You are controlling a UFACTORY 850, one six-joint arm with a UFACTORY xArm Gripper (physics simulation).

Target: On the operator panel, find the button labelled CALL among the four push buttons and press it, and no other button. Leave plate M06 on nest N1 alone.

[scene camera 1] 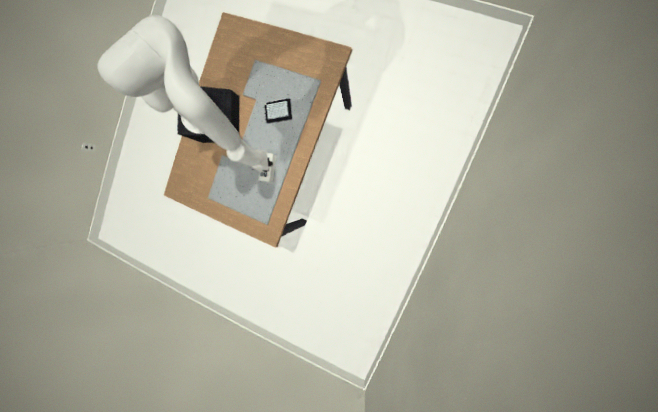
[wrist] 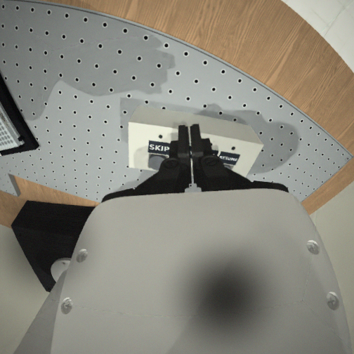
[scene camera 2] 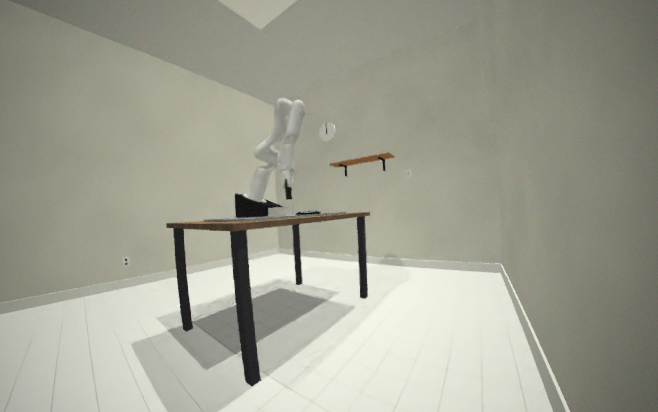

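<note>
The operator panel (scene camera 1: 265, 177) (scene camera 2: 279, 212) (wrist: 150, 130) is a beige box on the pegboard. In the wrist view a SKIP label (wrist: 158, 147) shows at its left and a RESUME label (wrist: 228, 158) at its right, with a grey button (wrist: 157, 161) below SKIP. The CALL label and button do not show; my fingers cover the middle of the panel. My gripper (scene camera 1: 270, 161) (scene camera 2: 288, 198) (wrist: 189, 139) is shut and empty, pointing down above the panel. A pale plate (scene camera 1: 278, 110) (wrist: 7, 131) sits in a black nest (scene camera 1: 279, 120) (wrist: 31, 146), apart from the gripper.
The grey pegboard (scene camera 1: 240, 192) (wrist: 85, 107) lies on the wooden table (scene camera 1: 187, 172) (scene camera 2: 215, 226) (wrist: 225, 32). The arm's black base block (scene camera 1: 229, 104) (scene camera 2: 249, 207) (wrist: 50, 220) stands at one side. A wall shelf (scene camera 2: 362, 160) is behind.
</note>
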